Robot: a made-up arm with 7 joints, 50 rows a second.
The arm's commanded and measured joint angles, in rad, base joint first. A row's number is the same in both.
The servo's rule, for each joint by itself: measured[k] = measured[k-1] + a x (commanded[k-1-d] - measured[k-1]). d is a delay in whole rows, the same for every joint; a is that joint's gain. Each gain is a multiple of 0.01, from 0.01 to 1. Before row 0 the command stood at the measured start. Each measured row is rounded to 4 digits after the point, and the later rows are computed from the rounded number. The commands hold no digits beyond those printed.
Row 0, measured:
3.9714 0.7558 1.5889 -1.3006 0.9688 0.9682 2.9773
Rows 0 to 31, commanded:
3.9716 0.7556 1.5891 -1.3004 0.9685 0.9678 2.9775
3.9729 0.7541 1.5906 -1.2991 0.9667 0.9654 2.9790
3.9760 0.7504 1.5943 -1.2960 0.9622 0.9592 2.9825
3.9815 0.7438 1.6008 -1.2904 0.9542 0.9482 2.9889
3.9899 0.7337 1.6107 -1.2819 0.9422 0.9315 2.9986
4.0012 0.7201 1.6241 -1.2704 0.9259 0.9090 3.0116
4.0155 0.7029 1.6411 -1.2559 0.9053 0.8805 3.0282
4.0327 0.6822 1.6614 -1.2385 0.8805 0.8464 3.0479
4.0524 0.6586 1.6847 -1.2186 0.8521 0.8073 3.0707
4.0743 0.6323 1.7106 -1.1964 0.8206 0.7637 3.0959
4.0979 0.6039 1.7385 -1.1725 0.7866 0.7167 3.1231
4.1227 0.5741 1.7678 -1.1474 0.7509 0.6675 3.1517
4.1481 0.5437 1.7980 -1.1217 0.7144 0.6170 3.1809
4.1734 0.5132 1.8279 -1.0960 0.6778 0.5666 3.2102
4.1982 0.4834 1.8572 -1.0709 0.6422 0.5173 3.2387
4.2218 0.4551 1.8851 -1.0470 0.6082 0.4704 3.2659
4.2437 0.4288 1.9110 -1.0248 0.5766 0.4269 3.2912
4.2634 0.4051 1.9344 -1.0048 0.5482 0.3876 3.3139
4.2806 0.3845 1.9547 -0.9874 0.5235 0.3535 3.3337
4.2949 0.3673 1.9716 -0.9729 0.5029 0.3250 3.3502
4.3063 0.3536 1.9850 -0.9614 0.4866 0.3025 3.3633
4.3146 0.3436 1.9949 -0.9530 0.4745 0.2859 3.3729
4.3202 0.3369 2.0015 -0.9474 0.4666 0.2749 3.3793
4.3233 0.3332 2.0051 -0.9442 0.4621 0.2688 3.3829
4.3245 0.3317 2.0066 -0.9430 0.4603 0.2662 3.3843
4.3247 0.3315 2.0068 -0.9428 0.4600 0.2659 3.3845
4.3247 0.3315 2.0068 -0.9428 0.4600 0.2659 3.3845
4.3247 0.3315 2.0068 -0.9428 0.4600 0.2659 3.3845
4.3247 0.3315 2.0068 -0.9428 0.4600 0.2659 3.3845
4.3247 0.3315 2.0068 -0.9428 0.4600 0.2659 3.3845
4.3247 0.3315 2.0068 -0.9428 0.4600 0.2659 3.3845
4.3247 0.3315 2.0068 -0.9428 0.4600 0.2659 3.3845
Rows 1 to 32, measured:
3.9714 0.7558 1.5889 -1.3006 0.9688 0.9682 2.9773
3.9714 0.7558 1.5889 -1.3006 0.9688 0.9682 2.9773
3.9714 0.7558 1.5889 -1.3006 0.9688 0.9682 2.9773
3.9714 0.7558 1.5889 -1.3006 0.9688 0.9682 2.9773
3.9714 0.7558 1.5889 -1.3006 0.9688 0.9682 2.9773
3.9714 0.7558 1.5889 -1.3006 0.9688 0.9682 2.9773
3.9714 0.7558 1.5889 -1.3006 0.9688 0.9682 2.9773
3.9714 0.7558 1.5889 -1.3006 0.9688 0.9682 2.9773
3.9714 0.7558 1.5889 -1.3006 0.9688 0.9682 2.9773
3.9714 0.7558 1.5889 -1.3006 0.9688 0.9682 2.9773
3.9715 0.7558 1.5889 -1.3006 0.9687 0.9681 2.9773
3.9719 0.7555 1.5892 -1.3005 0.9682 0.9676 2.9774
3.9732 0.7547 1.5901 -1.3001 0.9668 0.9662 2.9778
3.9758 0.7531 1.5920 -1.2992 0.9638 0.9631 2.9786
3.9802 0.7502 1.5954 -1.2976 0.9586 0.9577 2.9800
3.9867 0.7457 1.6006 -1.2952 0.9508 0.9494 2.9822
3.9956 0.7393 1.6079 -1.2917 0.9399 0.9377 2.9854
4.0071 0.7307 1.6175 -1.2869 0.9256 0.9222 2.9898
4.0211 0.7199 1.6296 -1.2808 0.9080 0.9027 2.9955
4.0376 0.7068 1.6442 -1.2732 0.8870 0.8791 3.0025
4.0563 0.6914 1.6612 -1.2641 0.8629 0.8515 3.0109
4.0769 0.6738 1.6804 -1.2536 0.8360 0.8202 3.0208
4.0990 0.6543 1.7016 -1.2417 0.8068 0.7857 3.0320
4.1221 0.6331 1.7243 -1.2286 0.7758 0.7485 3.0445
4.1457 0.6106 1.7482 -1.2144 0.7437 0.7092 3.0581
4.1693 0.5873 1.7728 -1.1993 0.7112 0.6686 3.0726
4.1924 0.5635 1.7977 -1.1836 0.6789 0.6275 3.0879
4.2144 0.5397 1.8223 -1.1675 0.6475 0.5867 3.1037
4.2349 0.5164 1.8461 -1.1513 0.6177 0.5471 3.1198
4.2535 0.4940 1.8687 -1.1352 0.5901 0.5093 3.1359
4.2699 0.4729 1.8896 -1.1196 0.5653 0.4741 3.1518
4.2838 0.4535 1.9086 -1.1046 0.5435 0.4421 3.1673
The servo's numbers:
d 10
a 0.31 0.15 0.18 0.09 0.24 0.17 0.07

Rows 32 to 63, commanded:
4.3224 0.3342 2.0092 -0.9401 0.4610 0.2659 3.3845
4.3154 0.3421 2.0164 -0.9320 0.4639 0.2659 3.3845
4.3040 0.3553 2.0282 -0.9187 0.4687 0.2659 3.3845
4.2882 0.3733 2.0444 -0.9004 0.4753 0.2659 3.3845
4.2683 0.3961 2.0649 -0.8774 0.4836 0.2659 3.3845
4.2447 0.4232 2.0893 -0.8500 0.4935 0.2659 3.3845
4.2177 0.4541 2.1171 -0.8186 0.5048 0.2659 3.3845
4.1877 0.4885 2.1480 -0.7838 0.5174 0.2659 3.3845
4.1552 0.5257 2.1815 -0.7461 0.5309 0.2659 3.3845
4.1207 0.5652 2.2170 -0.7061 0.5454 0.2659 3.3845
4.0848 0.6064 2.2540 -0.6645 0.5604 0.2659 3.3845
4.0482 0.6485 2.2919 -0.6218 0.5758 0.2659 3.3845
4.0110 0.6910 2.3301 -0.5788 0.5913 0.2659 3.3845
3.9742 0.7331 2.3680 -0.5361 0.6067 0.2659 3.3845
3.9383 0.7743 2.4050 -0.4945 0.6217 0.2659 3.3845
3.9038 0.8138 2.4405 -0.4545 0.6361 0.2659 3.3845
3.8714 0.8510 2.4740 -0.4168 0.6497 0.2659 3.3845
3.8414 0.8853 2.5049 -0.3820 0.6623 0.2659 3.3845
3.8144 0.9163 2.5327 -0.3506 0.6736 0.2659 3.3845
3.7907 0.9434 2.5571 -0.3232 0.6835 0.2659 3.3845
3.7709 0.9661 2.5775 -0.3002 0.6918 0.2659 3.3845
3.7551 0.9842 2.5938 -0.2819 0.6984 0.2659 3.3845
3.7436 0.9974 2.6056 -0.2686 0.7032 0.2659 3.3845
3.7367 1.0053 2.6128 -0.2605 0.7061 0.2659 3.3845
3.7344 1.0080 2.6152 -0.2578 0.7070 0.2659 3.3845
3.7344 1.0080 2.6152 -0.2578 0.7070 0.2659 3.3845
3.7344 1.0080 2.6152 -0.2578 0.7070 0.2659 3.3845
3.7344 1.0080 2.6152 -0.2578 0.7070 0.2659 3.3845
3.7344 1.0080 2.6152 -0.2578 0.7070 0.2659 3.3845
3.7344 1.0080 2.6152 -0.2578 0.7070 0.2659 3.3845
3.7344 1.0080 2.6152 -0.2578 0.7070 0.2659 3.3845
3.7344 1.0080 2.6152 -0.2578 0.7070 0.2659 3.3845
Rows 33 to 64, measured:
4.2951 0.4360 1.9253 -1.0905 0.5250 0.4137 3.1821
4.3038 0.4206 1.9397 -1.0773 0.5099 0.3891 3.1962
4.3102 0.4073 1.9517 -1.0652 0.4980 0.3682 3.2094
4.3147 0.3959 1.9616 -1.0542 0.4889 0.3508 3.2217
4.3178 0.3862 1.9697 -1.0442 0.4820 0.3364 3.2331
4.3199 0.3780 1.9764 -1.0351 0.4767 0.3244 3.2437
4.3214 0.3710 1.9819 -1.0268 0.4727 0.3145 3.2536
4.3224 0.3651 1.9864 -1.0192 0.4697 0.3062 3.2628
4.3231 0.3601 1.9901 -1.0123 0.4674 0.2993 3.2713
4.3236 0.3558 1.9931 -1.0060 0.4656 0.2936 3.2792
4.3232 0.3526 1.9960 -1.0001 0.4645 0.2889 3.2866
4.3208 0.3510 1.9997 -0.9940 0.4644 0.2850 3.2935
4.3156 0.3516 2.0048 -0.9872 0.4654 0.2818 3.2999
4.3071 0.3549 2.0119 -0.9794 0.4678 0.2791 3.3058
4.2951 0.3611 2.0214 -0.9702 0.4716 0.2769 3.3113
4.2795 0.3704 2.0336 -0.9594 0.4769 0.2750 3.3164
4.2603 0.3830 2.0486 -0.9467 0.4836 0.2735 3.3212
4.2378 0.3988 2.0665 -0.9320 0.4917 0.2722 3.3256
4.2122 0.4178 2.0872 -0.9153 0.5011 0.2711 3.3297
4.1838 0.4399 2.1106 -0.8965 0.5117 0.2702 3.3335
4.1531 0.4649 2.1364 -0.8756 0.5234 0.2695 3.3371
4.1206 0.4924 2.1644 -0.8528 0.5360 0.2689 3.3404
4.0866 0.5222 2.1942 -0.8281 0.5493 0.2684 3.3435
4.0518 0.5538 2.2255 -0.8018 0.5631 0.2680 3.3464
4.0166 0.5869 2.2578 -0.7741 0.5772 0.2676 3.3491
3.9816 0.6209 2.2907 -0.7453 0.5913 0.2673 3.3516
3.9474 0.6554 2.3237 -0.7157 0.6053 0.2671 3.3539
3.9145 0.6899 2.3563 -0.6857 0.6190 0.2669 3.3560
3.8835 0.7239 2.3881 -0.6555 0.6321 0.2667 3.3580
3.8547 0.7568 2.4185 -0.6256 0.6444 0.2666 3.3599
3.8287 0.7882 2.4471 -0.5963 0.6558 0.2665 3.3616
3.8059 0.8176 2.4735 -0.5680 0.6660 0.2664 3.3632

